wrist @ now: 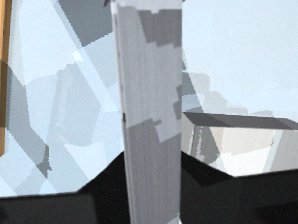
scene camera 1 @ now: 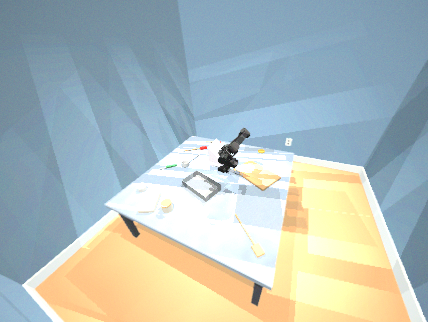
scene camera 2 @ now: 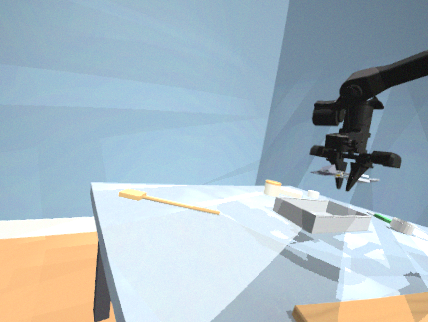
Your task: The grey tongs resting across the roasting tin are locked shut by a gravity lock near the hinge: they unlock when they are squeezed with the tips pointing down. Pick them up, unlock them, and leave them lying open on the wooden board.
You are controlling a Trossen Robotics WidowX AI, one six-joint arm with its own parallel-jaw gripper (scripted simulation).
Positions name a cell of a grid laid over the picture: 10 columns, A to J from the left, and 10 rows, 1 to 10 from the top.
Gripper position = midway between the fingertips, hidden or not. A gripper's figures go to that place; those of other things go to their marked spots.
Scene:
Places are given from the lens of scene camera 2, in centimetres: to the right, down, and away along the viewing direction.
my gripper (scene camera 2: I6): 32, 7, 43
grey roasting tin (scene camera 2: H7): 29, 16, 50

